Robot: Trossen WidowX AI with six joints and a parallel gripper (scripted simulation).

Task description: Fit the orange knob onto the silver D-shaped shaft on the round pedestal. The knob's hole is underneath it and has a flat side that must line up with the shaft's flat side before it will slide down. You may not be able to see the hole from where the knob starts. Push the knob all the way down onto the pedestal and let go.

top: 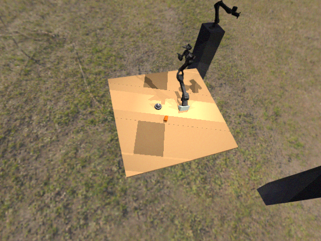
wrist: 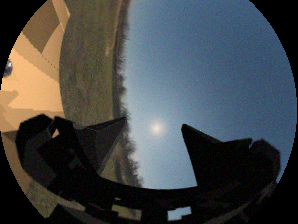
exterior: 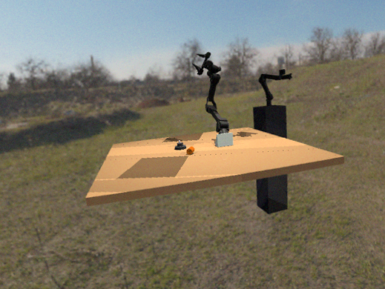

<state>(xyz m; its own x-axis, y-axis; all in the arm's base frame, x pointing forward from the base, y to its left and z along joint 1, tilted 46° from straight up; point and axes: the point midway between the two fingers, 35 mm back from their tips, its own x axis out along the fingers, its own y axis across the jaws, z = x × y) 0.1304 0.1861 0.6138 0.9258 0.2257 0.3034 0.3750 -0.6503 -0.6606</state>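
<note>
Now: gripper tip 21 cm short of the orange knob, 40 cm to the right of it and 63 cm above it. Round my gripper tip: round dark pedestal (23 cm ahead, 20 cm to the left, 62 cm below).
</note>
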